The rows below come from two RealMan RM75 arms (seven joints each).
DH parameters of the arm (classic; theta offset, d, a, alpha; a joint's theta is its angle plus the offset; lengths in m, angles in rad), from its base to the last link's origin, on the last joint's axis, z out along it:
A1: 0 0.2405 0 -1.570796
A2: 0 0 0 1.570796
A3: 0 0.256 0 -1.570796
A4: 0 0 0 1.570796
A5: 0 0.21 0 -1.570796
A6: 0 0 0 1.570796
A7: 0 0.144 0 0
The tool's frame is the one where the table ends.
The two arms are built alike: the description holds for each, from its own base.
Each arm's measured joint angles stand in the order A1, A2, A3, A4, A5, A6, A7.
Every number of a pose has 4 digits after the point. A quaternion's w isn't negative.
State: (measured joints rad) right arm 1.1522 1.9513 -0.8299 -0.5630 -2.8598 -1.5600 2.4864; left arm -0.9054 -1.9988 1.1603 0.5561 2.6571 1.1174 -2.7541
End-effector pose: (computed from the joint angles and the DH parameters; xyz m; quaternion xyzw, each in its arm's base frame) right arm 0.1652 0.4304 0.0216 -0.8685 0.4366 -0.2043 0.1158; left arm -0.2459 0.4219 -0.0204 -0.7987 -0.5307 0.1450 0.2435
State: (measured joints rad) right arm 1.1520 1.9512 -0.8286 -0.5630 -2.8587 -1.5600 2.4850; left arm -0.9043 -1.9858 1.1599 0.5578 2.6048 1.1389 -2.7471
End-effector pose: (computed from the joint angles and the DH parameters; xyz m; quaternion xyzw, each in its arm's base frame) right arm 0.1651 0.4304 0.0216 -0.8688 0.4365 -0.2034 0.1154; left arm -0.2423 0.4220 -0.0178 -0.7988 -0.5405 0.1300 0.2300
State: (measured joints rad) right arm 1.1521 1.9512 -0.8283 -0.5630 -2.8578 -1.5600 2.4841; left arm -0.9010 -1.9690 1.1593 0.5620 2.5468 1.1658 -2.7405
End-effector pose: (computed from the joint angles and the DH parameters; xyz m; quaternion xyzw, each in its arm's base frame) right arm 0.1649 0.4304 0.0215 -0.8691 0.4361 -0.2029 0.1151; left arm -0.2387 0.4222 -0.0134 -0.7982 -0.5512 0.1133 0.2152
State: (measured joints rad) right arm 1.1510 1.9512 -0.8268 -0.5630 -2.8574 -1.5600 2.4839; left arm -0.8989 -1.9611 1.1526 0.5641 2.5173 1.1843 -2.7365
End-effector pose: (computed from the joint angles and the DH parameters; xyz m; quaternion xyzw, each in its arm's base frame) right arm 0.1653 0.4303 0.0216 -0.8689 0.4369 -0.2022 0.1148; left arm -0.2367 0.4217 -0.0111 -0.7972 -0.5583 0.1033 0.2052
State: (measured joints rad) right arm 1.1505 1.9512 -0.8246 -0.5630 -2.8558 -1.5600 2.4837; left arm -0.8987 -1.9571 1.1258 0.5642 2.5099 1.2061 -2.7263
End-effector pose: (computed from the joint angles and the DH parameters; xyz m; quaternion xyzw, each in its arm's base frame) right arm 0.1653 0.4302 0.0215 -0.8690 0.4377 -0.2005 0.1142; left arm -0.2359 0.4210 -0.0083 -0.7960 -0.5645 0.0957 0.1962
